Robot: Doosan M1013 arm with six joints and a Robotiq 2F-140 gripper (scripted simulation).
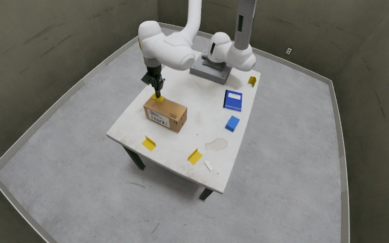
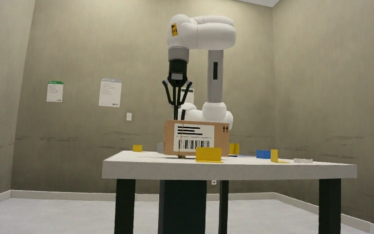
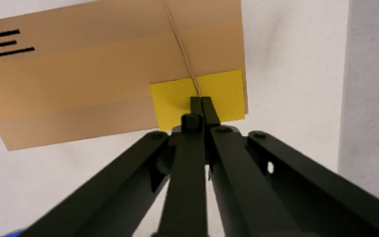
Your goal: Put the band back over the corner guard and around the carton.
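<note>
My hand is 5 cm above the yellow corner guard. From my hand the other things lie so: blue block: 13 cm behind, 47 cm to the left, 16 cm below; small white piece: 20 cm ahead, 44 cm to the left, 17 cm below.
</note>
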